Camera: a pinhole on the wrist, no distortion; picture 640 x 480 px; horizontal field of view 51.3 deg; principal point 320.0 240.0 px. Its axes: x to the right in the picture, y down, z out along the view. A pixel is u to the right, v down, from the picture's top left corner.
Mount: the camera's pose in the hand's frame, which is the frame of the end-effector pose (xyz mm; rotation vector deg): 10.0 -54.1 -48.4 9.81 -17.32 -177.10
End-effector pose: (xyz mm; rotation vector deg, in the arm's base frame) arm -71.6 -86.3 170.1 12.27 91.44 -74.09
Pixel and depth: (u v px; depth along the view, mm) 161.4 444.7 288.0
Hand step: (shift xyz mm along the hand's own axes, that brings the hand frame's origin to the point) 47.5 -82.9 256.9
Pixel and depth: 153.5 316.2 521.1
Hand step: 82.0 -7.4 485.2
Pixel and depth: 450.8 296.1 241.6
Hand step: -63.9 -29.8 186.1
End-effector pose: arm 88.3 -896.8 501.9 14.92 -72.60 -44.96
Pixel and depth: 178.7 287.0 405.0
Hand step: 50.4 -1.0 361.2
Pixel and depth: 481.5 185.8 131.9
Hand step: -36.8 -19.7 74.7
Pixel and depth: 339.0 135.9 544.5
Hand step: -68.3 132.9 464.3
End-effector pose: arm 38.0 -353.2 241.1 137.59 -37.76 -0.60
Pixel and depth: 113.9 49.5 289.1
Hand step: 64.7 86.0 226.9
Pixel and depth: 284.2 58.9 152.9
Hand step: 0.1 16.3 93.5
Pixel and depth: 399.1 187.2 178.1
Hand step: -31.3 -7.1 120.3
